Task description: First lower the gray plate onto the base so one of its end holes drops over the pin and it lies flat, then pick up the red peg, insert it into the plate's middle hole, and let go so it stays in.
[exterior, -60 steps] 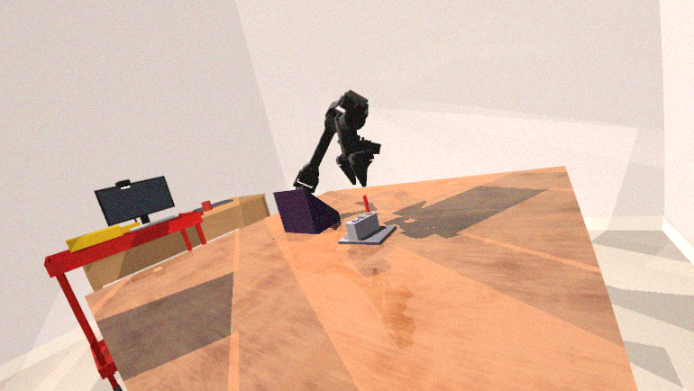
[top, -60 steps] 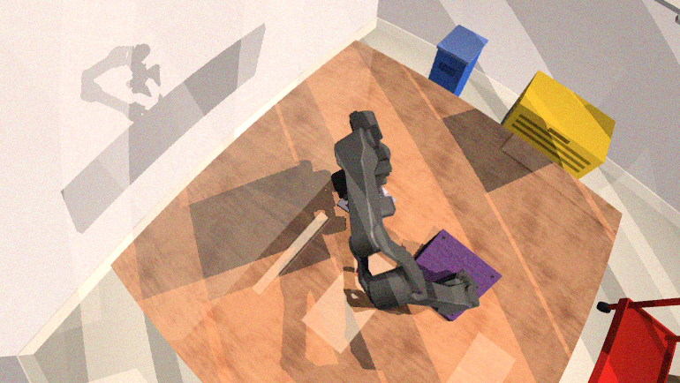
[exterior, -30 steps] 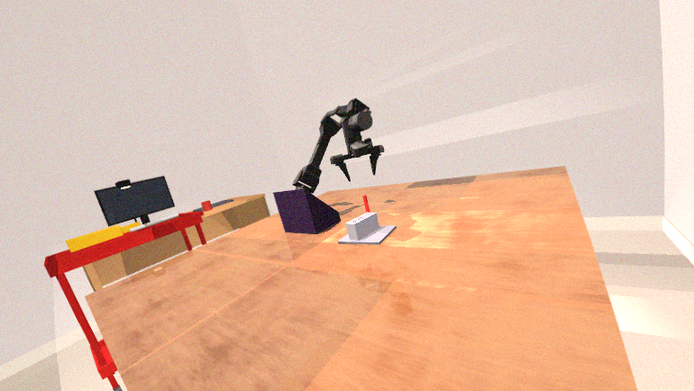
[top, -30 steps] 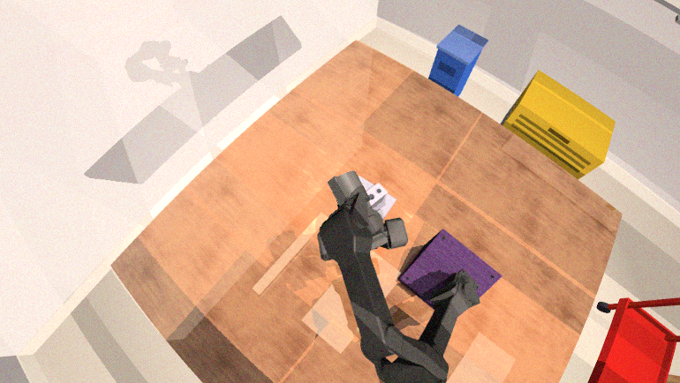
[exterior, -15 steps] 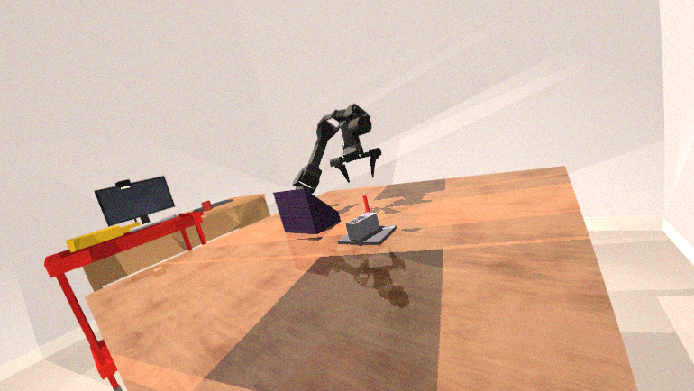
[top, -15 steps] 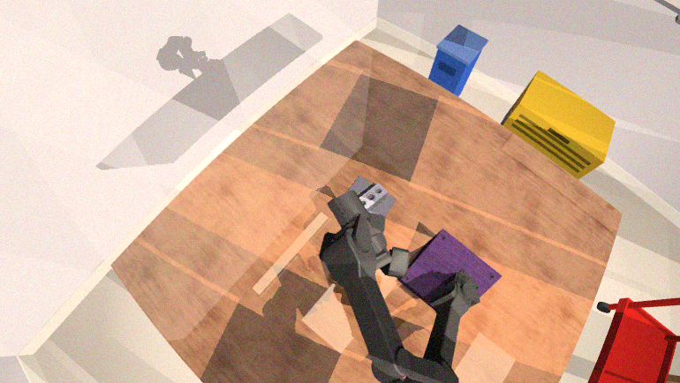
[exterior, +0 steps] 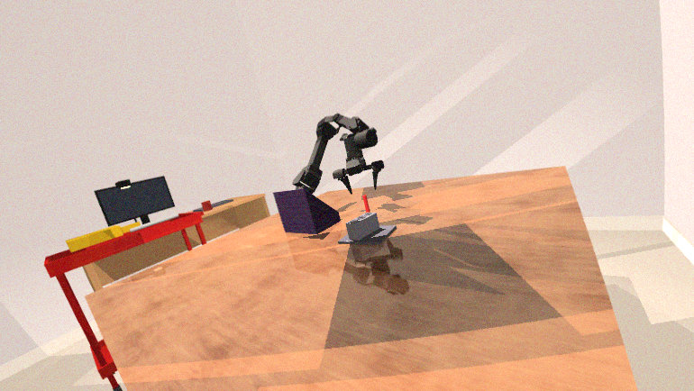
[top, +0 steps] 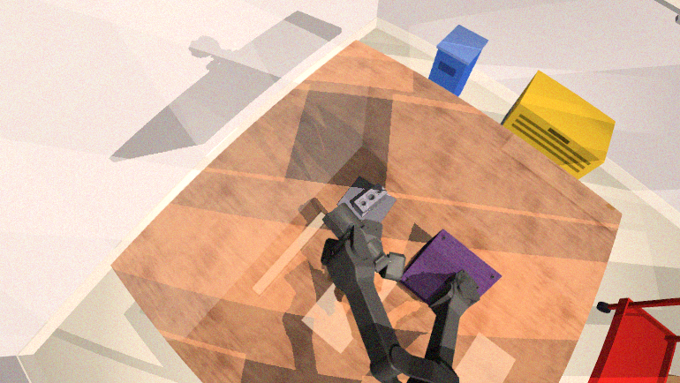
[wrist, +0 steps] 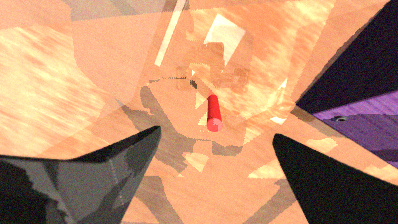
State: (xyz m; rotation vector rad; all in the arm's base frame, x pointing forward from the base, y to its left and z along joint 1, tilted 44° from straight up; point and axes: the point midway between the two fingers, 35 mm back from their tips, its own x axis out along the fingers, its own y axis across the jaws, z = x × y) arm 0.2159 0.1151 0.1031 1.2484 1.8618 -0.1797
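The red peg is 5 cm below my gripper tip. The rest, counted from my gripper tip: flat gray base: 15 cm to the right, 13 cm ahead, 9 cm below; gray plate: 16 cm to the right, 13 cm ahead, 5 cm below.
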